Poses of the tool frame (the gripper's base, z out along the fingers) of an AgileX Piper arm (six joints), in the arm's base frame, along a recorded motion.
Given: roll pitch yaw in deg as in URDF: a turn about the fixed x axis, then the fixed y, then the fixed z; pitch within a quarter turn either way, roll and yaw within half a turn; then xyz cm.
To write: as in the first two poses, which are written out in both.
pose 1, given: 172.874 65.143 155.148 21.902 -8.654 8.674
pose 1, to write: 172.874 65.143 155.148 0.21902 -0.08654 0.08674
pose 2, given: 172.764 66.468 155.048 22.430 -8.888 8.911
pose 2, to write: 172.764 66.468 155.048 0.22430 -0.08888 0.08911
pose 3, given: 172.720 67.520 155.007 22.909 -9.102 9.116
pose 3, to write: 172.720 67.520 155.007 0.22909 -0.09102 0.09116
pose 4, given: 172.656 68.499 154.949 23.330 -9.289 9.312
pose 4, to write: 172.656 68.499 154.949 0.23330 -0.09289 0.09312
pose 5, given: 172.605 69.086 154.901 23.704 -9.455 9.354
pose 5, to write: 172.605 69.086 154.901 0.23704 -0.09455 0.09354
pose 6, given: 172.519 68.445 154.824 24.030 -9.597 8.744
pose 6, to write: 172.519 68.445 154.824 0.24030 -0.09597 0.08744
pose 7, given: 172.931 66.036 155.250 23.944 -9.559 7.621
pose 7, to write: 172.931 66.036 155.250 0.23944 -0.09559 0.07621
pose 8, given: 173.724 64.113 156.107 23.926 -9.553 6.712
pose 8, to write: 173.724 64.113 156.107 0.23926 -0.09553 0.06712
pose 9, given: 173.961 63.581 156.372 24.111 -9.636 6.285
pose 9, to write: 173.961 63.581 156.372 0.24111 -0.09636 0.06285
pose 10, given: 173.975 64.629 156.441 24.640 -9.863 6.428
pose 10, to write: 173.975 64.629 156.441 0.24640 -0.09863 0.06428
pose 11, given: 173.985 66.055 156.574 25.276 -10.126 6.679
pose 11, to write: 173.985 66.055 156.574 0.25276 -0.10126 0.06679
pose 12, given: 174.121 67.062 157.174 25.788 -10.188 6.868
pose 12, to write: 174.121 67.062 157.174 0.25788 -0.10188 0.06868
